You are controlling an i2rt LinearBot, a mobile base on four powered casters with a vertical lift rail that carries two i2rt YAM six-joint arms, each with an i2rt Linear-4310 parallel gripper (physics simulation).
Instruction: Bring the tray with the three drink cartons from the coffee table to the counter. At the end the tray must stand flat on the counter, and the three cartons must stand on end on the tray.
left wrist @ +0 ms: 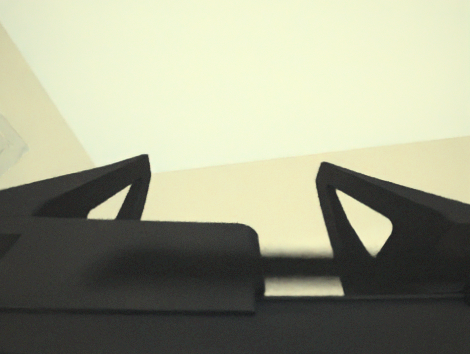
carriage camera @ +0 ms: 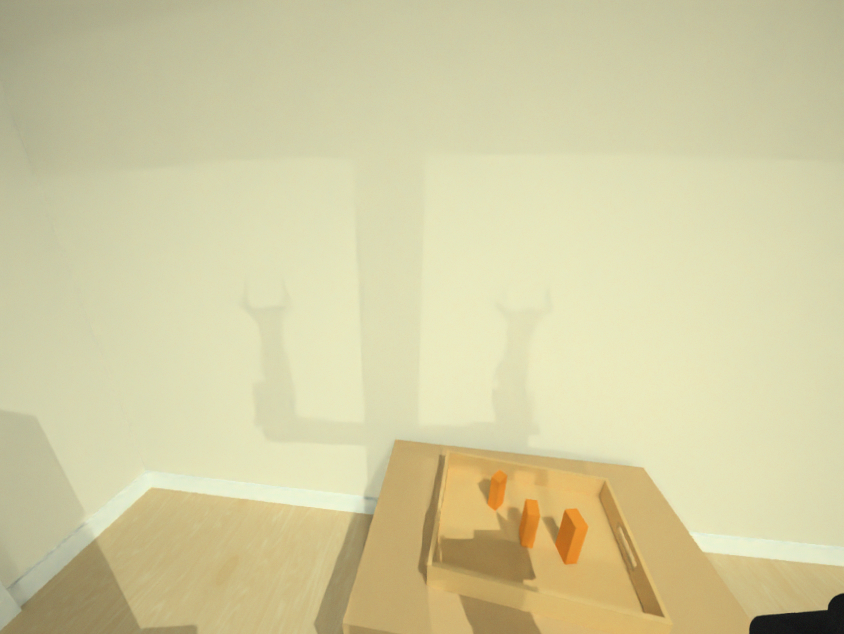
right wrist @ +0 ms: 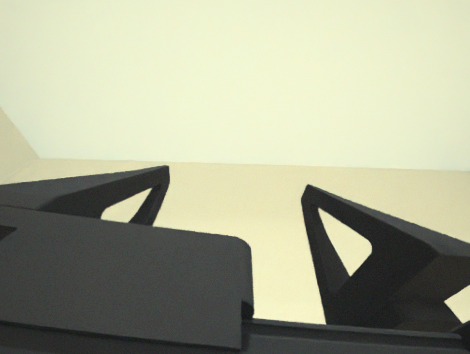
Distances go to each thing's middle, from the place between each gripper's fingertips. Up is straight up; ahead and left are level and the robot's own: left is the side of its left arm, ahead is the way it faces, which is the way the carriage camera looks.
I see the light wooden tray (carriage camera: 475,551) 820 mm below my right hand, 440 mm ahead of it and 30 mm to the right of it.
I see my left gripper 44 cm short of the light wooden tray, 69 cm to the left of it and 82 cm above it.
